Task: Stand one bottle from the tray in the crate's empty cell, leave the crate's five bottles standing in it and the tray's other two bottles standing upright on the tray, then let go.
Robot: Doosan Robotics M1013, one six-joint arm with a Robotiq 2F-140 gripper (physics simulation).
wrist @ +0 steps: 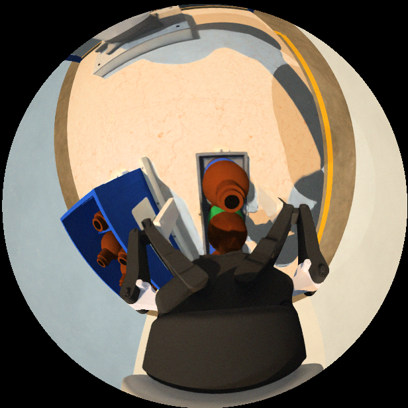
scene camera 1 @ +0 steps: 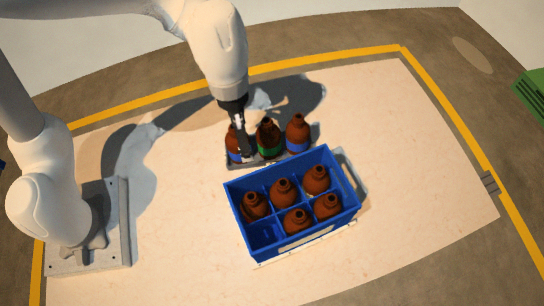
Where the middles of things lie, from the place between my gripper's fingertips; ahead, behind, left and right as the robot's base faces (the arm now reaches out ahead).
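There is the green-banded bottle [scene camera 1: 268, 135]. My hand is 20 mm above it, and at the same time 80 mm short of the bottle.
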